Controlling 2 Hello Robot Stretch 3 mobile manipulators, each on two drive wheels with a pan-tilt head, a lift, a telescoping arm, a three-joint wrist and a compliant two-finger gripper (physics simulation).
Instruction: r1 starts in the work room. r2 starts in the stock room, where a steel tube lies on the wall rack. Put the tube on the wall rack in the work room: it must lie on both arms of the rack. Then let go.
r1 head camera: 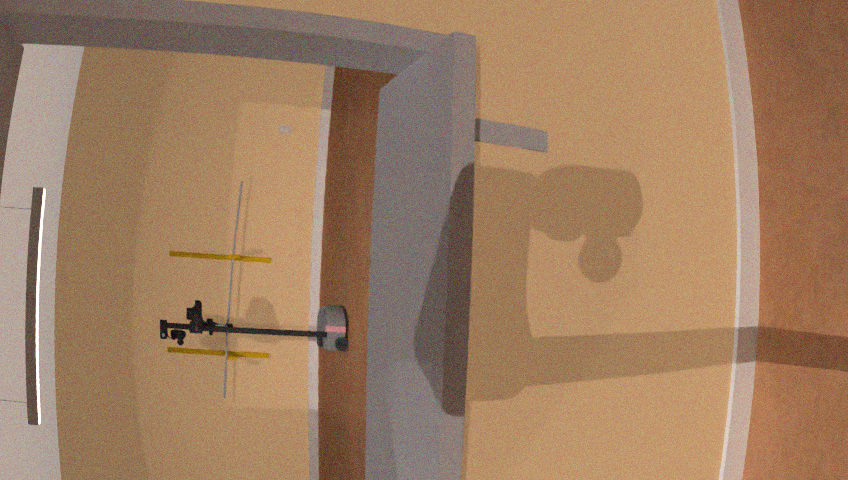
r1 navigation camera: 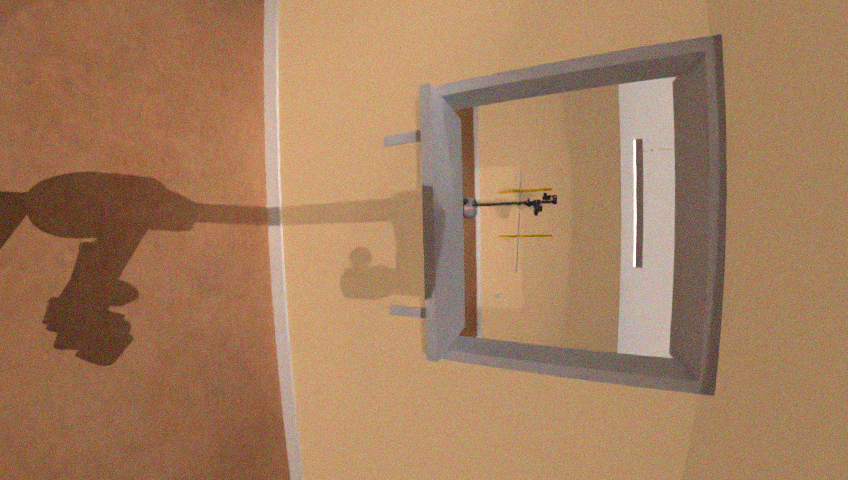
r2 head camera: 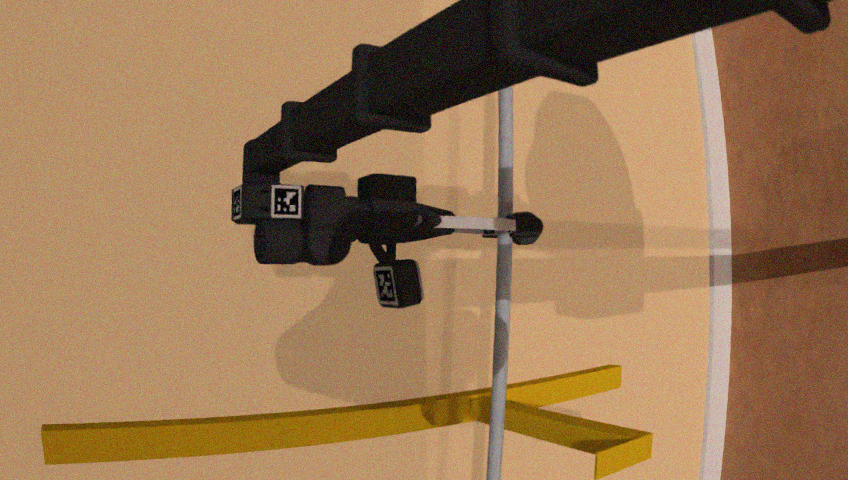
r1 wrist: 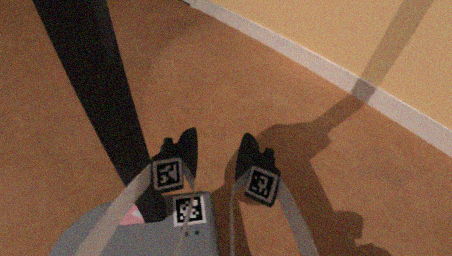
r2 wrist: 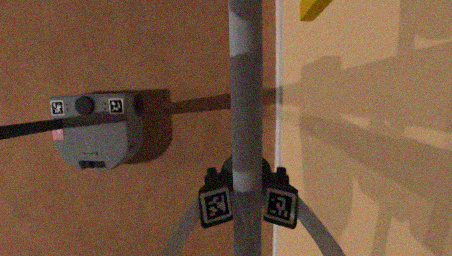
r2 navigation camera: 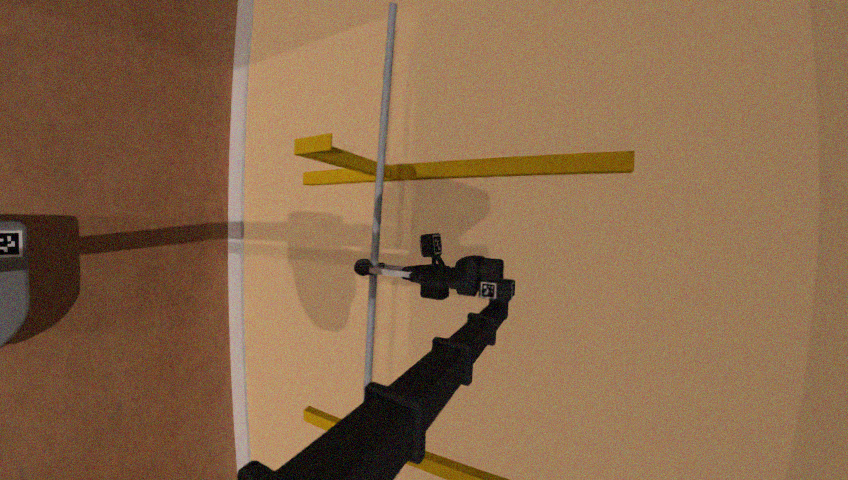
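Observation:
The steel tube (r1 head camera: 238,214) (r1 navigation camera: 517,255) (r2 head camera: 501,333) (r2 navigation camera: 386,71) (r2 wrist: 247,100) crosses in front of both uprights of the yellow stock room rack (r1 head camera: 199,255) (r2 head camera: 238,425) (r2 navigation camera: 523,164) and slopes slightly. Whether it touches the rack's arms is hard to tell. r2's gripper (r2 head camera: 515,228) (r2 navigation camera: 368,267) (r2 wrist: 247,192) is shut on the tube between the two uprights. r1's gripper (r1 wrist: 217,150) is open and empty, above the floor beside its own base. The work room rack does not show in r1's views.
A grey-framed opening (r1 head camera: 464,89) (r1 navigation camera: 431,237) in the wall stands between r1 and r2, with brackets (r1 head camera: 514,136) (r1 navigation camera: 404,137) under it. r2's base (r1 head camera: 332,342) (r2 wrist: 95,142) stands near the stock room wall. r2's long black arm (r2 head camera: 452,65) (r2 navigation camera: 380,416) passes in front of the rack.

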